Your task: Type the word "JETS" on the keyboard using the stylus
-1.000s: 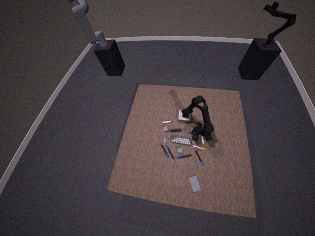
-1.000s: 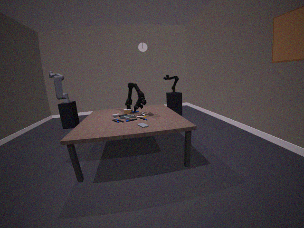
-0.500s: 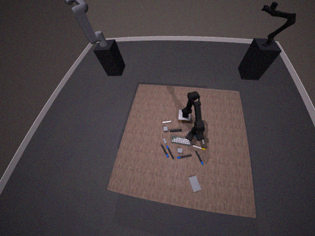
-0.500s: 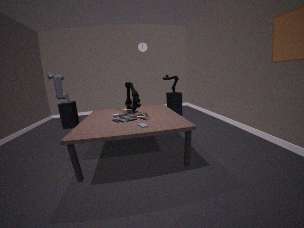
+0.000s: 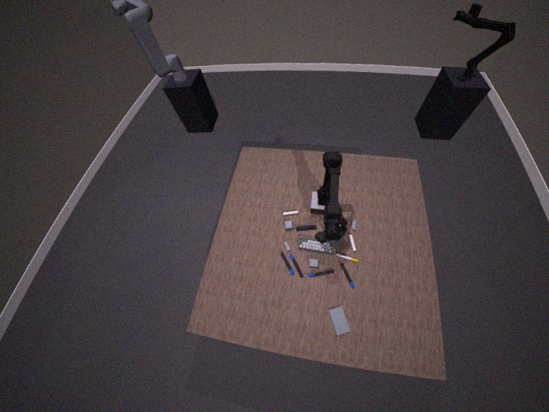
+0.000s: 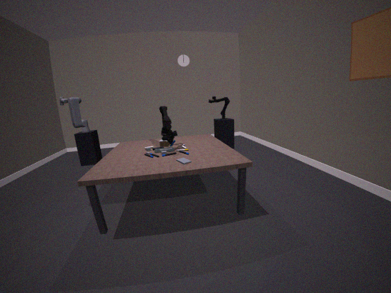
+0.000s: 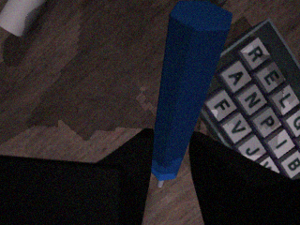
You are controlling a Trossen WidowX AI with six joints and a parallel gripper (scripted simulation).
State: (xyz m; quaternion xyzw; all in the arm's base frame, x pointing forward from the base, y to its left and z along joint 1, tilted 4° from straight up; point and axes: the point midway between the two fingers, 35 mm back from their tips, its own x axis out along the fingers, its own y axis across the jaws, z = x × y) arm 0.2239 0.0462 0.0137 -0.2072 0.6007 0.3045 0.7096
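Right now the grey block is 15 cm ahead of my gripper tip, 9 cm to the right of it and 4 cm below it. The rest, counted from my gripper tip: yellow marker (10 cm ahead, 10 cm to the left, 5 cm below); black bar (6 cm behind, 15 cm to the right, 4 cm below); blue stylus (1 cm behind, 1 cm to the right, 1 cm below).
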